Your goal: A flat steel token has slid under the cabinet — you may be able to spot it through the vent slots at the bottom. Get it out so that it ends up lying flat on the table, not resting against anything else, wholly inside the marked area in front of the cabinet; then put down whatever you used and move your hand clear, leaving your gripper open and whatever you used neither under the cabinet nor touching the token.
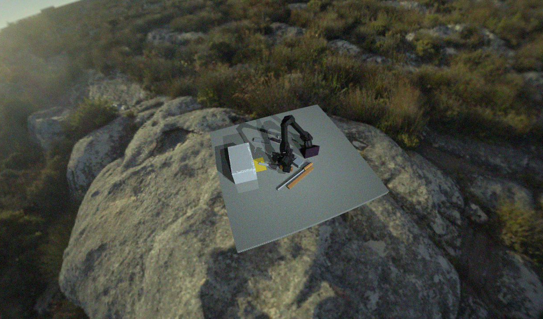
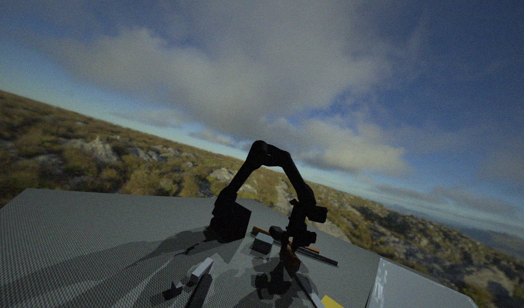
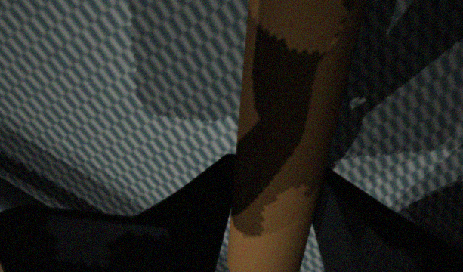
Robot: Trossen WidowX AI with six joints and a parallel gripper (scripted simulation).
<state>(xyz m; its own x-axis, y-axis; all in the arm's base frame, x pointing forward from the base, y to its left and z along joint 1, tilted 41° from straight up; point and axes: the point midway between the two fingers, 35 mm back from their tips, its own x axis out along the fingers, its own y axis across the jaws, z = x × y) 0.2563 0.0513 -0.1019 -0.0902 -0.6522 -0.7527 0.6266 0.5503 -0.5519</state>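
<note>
My gripper tip is now 6 cm past the wooden stick and 12 cm to the right of it. From my gripper tip the other things lie so: grey bar 11 cm behind, 31 cm to the right; then grey block 10 cm behind, 2 cm to the right, 1 cm above; then small grey cube 8 cm behind, 40 cm to the right.
</note>
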